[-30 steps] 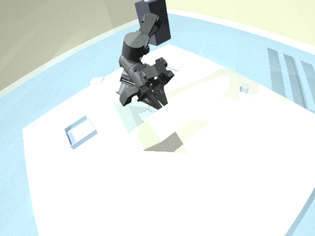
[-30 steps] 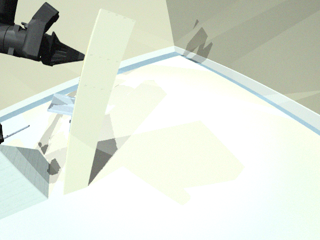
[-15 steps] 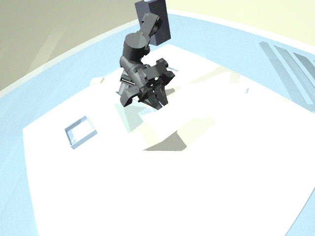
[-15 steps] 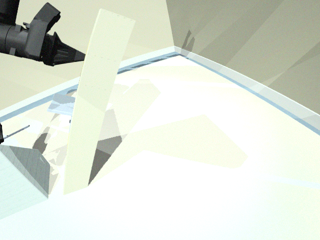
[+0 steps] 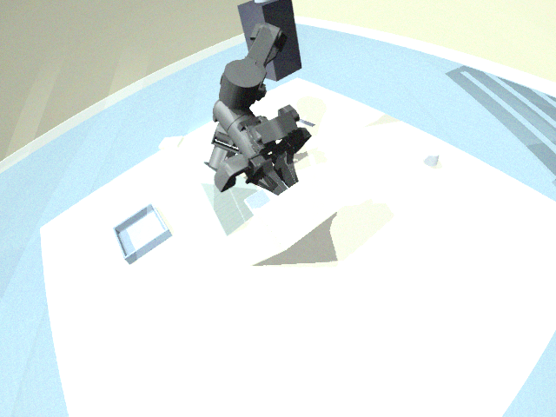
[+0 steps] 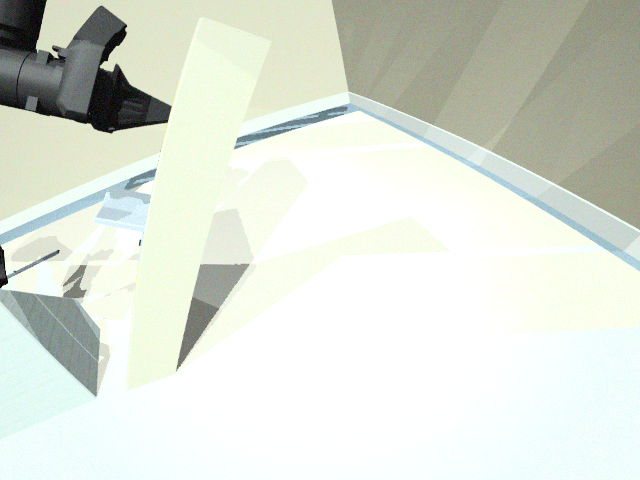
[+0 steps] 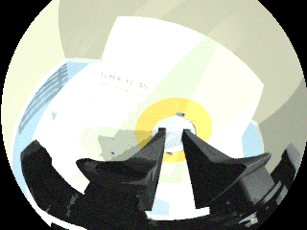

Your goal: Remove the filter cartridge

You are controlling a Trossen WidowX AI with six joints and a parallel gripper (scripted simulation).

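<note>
Now: the round filter cartridge 1 cm below my gripper tip and 1 cm ahead of it. Also, from my gripper tip: grey tray (46 cm behind, 26 cm below, 24 cm to the right); small flat plate (82 cm behind, 26 cm below, 6 cm to the left); pale service panel (8 cm below, 4 cm behind).
</note>
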